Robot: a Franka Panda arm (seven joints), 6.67 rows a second.
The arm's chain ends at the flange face. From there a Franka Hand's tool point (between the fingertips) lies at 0.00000 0.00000 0.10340 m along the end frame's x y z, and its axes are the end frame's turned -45 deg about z.
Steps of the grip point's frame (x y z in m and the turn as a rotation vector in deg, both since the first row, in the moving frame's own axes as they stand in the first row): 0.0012 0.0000 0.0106 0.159 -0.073 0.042; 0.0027 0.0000 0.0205 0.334 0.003 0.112; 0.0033 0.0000 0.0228 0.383 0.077 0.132; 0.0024 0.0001 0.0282 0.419 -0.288 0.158; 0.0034 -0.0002 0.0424 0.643 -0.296 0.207; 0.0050 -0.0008 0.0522 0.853 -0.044 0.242; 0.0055 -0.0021 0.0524 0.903 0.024 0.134; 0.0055 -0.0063 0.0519 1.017 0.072 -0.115
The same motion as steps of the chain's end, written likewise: 0.0011 -0.0007 0.0106 0.061 -0.164 0.042; 0.0023 -0.0015 0.0205 0.238 -0.234 0.112; 0.0027 -0.0017 0.0228 0.325 -0.216 0.132; 0.0027 -0.0015 0.0282 0.093 -0.500 0.158; 0.0035 -0.0021 0.0424 0.245 -0.664 0.207; 0.0041 -0.0031 0.0522 0.572 -0.634 0.242; 0.0035 -0.0042 0.0524 0.655 -0.622 0.134; 0.0006 -0.0070 0.0519 0.770 -0.668 -0.115
